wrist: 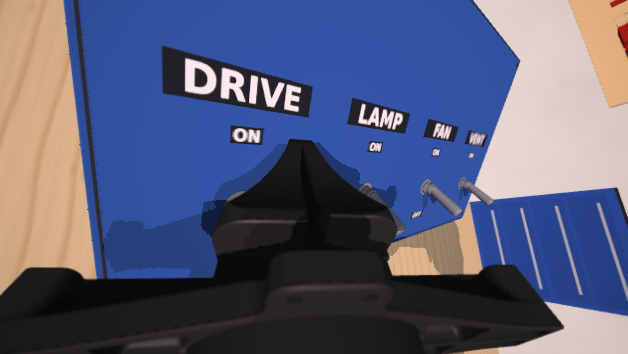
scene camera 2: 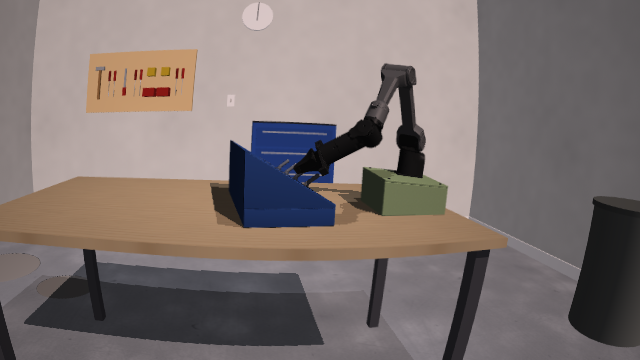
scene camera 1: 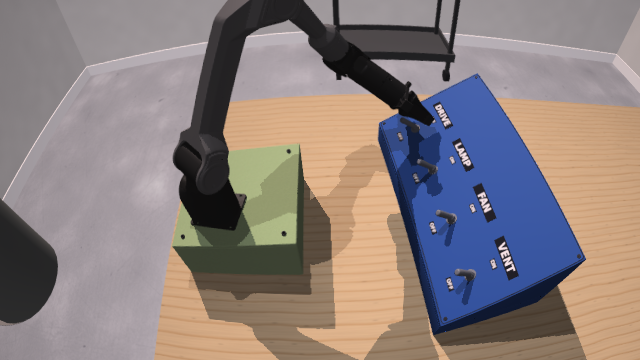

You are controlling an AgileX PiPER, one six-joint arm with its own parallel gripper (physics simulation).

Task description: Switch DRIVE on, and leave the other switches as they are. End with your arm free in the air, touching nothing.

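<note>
The blue panel (scene camera 1: 520, 165) (scene camera 2: 287, 200) (wrist: 150, 150) carries a row of four grey levers. The DRIVE switch (scene camera 1: 410, 125) leans towards its OFF label in scene camera 1; in the wrist view its lever is mostly hidden behind my gripper. The LAMP switch (scene camera 1: 427, 166), FAN switch (scene camera 1: 446, 217) (wrist: 442, 198) and VENT switch (scene camera 1: 465, 274) (wrist: 476, 191) also lean towards OFF. My gripper (scene camera 1: 433, 121) (scene camera 2: 295, 170) (wrist: 299, 154) is shut and empty. Its tips are over the panel on the ON side of the DRIVE lever, below the DRIVE label. Contact cannot be told.
The arm stands on a green box (scene camera 1: 270, 175) (scene camera 2: 415, 197) on the wooden table (scene camera 1: 350, 300) (scene camera 2: 150, 210). A dark cart (scene camera 1: 400, 54) stands behind the table. A blue drawer cabinet (scene camera 2: 295, 142) (wrist: 550, 250) and a dark bin (scene camera 2: 610, 275) stand farther off.
</note>
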